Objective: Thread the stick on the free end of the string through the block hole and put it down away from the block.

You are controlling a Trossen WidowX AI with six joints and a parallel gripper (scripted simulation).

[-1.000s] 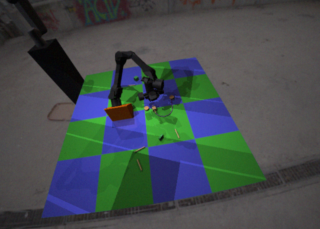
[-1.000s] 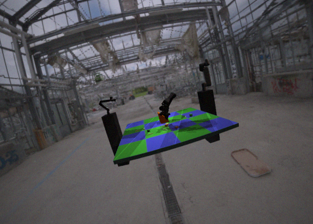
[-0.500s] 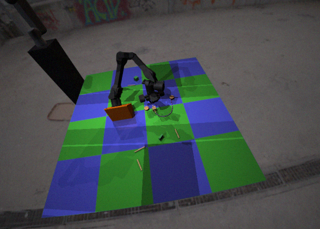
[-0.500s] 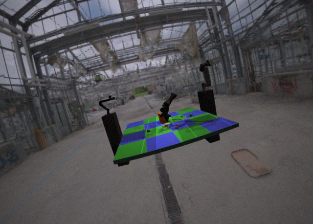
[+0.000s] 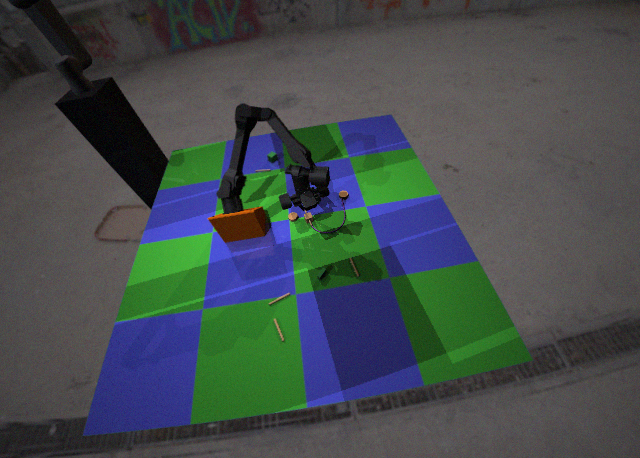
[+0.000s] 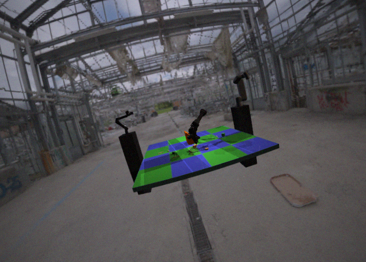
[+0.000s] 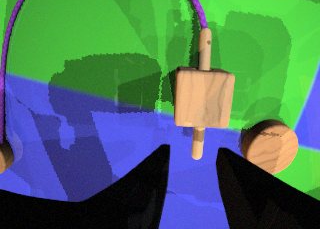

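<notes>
Now: gripper tip 30 mm to the left of the wooden block and 20 mm above it. Also, from my gripper tip: thin wooden stick: 40 mm to the right, 30 mm below; then round wooden button: 160 mm ahead, 80 mm to the left, 30 mm below; then purple string: 10 mm ahead, 60 mm to the right, 30 mm below.
</notes>
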